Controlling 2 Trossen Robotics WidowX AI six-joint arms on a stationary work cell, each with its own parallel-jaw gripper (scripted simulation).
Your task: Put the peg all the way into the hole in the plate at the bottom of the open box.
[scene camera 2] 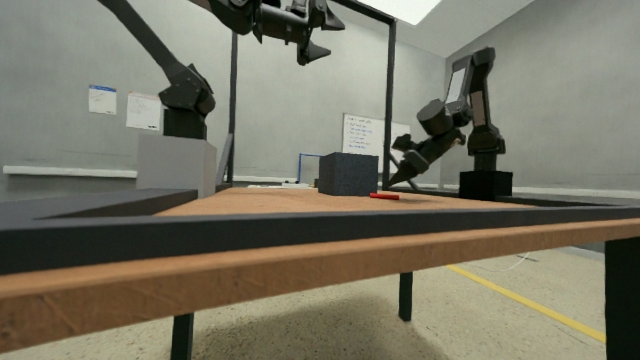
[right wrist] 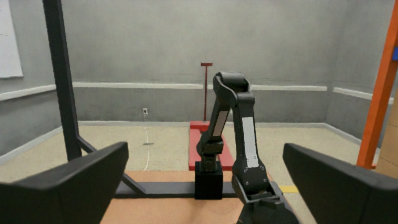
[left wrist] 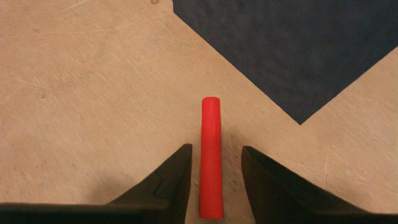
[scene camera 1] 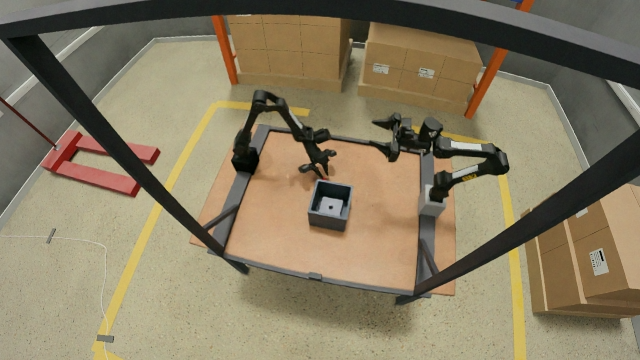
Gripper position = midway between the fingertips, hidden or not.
In view: the left gripper [scene camera 2: 388,185], the right gripper [scene camera 2: 337,41], a red peg [left wrist: 211,158], a dark grey box [scene camera 2: 340,174] and a dark frame rail [scene camera 2: 48,244].
The dark grey box also shows in the left wrist view [left wrist: 301,62] and in scene camera 1 [scene camera 1: 335,190]. The left gripper also shows in the left wrist view [left wrist: 216,152]. The right gripper shows as well in the right wrist view [right wrist: 206,149] and in scene camera 1 [scene camera 1: 370,131]. The right wrist view misses the red peg: it is out of frame. The right wrist view does not show the dark grey box: it is out of frame.
